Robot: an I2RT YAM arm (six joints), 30 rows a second.
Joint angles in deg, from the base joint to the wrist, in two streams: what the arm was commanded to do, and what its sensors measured. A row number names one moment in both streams.
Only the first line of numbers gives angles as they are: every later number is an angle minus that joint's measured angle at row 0.
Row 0, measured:
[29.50, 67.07, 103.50, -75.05, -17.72, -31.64]
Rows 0 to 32, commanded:
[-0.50, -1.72, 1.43, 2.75, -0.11, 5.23]
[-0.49, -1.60, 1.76, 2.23, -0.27, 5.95]
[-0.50, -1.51, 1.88, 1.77, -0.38, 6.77]
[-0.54, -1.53, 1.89, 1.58, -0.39, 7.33]
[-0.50, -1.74, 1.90, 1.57, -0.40, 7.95]
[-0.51, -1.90, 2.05, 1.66, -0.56, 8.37]
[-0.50, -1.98, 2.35, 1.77, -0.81, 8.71]
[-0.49, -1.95, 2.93, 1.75, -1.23, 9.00]
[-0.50, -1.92, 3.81, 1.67, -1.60, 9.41]
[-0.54, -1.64, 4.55, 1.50, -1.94, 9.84]
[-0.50, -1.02, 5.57, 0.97, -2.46, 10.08]
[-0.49, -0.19, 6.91, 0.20, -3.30, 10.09]
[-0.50, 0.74, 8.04, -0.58, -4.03, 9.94]
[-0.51, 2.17, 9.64, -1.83, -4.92, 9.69]
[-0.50, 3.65, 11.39, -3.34, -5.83, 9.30]
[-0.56, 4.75, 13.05, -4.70, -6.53, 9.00]
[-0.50, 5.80, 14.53, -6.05, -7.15, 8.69]
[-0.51, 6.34, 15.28, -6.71, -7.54, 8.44]
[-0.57, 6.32, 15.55, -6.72, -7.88, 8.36]
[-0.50, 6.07, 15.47, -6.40, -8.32, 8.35]
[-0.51, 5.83, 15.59, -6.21, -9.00, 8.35]
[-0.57, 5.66, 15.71, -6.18, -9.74, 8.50]
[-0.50, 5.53, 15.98, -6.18, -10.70, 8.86]
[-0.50, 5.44, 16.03, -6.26, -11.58, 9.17]
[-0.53, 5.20, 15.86, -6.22, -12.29, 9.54]
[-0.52, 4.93, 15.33, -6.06, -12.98, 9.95]
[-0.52, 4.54, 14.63, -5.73, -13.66, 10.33]
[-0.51, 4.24, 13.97, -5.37, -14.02, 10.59]
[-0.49, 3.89, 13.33, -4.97, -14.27, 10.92]
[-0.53, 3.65, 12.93, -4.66, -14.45, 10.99]
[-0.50, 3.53, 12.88, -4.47, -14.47, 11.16]
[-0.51, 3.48, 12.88, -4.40, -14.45, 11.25]
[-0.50, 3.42, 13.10, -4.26, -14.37, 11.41]
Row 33, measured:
[-0.33, 4.78, 12.81, -6.90, -10.44, 9.40]
